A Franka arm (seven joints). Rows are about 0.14 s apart.
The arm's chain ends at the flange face. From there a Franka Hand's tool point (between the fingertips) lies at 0.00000 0.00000 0.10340 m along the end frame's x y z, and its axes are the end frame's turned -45 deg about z.
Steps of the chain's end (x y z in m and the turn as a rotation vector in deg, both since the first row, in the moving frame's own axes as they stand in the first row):
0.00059, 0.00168, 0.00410, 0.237, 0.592, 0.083
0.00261, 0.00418, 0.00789, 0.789, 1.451, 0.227
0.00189, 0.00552, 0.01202, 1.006, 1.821, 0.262
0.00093, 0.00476, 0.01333, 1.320, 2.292, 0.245
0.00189, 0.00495, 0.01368, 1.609, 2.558, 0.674
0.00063, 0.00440, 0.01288, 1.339, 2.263, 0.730
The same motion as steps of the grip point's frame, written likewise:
0.00029, 0.00206, 0.00409, -0.251, 0.586, 0.083
0.00175, 0.00565, 0.00785, -0.468, 1.584, 0.227
0.00104, 0.00629, 0.01195, -0.576, 1.999, 0.262
0.00190, 0.00527, 0.01322, -0.687, 2.554, 0.245
0.00314, 0.00608, 0.01354, -0.671, 2.947, 0.674
0.00192, 0.00476, 0.01277, -0.653, 2.547, 0.730

